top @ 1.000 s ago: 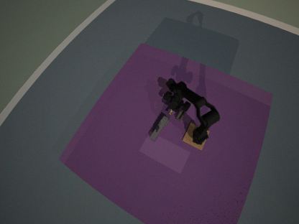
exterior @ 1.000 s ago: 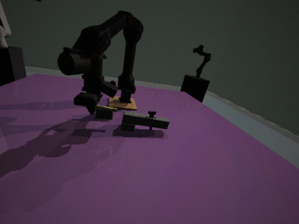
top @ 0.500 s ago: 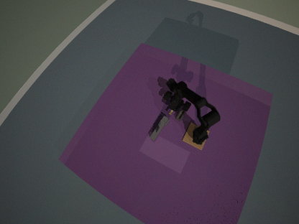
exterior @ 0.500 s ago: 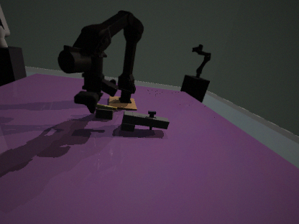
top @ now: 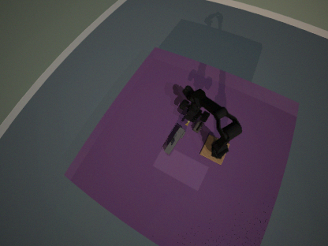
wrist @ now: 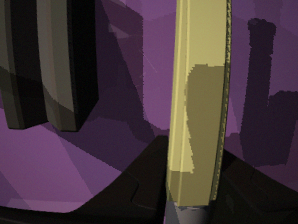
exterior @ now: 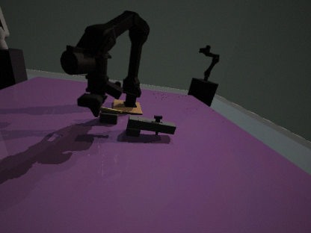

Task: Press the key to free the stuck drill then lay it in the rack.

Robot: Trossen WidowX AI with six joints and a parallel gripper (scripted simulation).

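The rack lies 50 mm to the left of my gripper tip, 50 mm behind it and 30 mm below it. Round my gripper tip: key 220 mm to the left, 60 mm ahead; then drill 40 mm to the left, 30 mm above, 10 mm ahead; then block 190 mm to the left, 60 mm ahead, 10 mm below.
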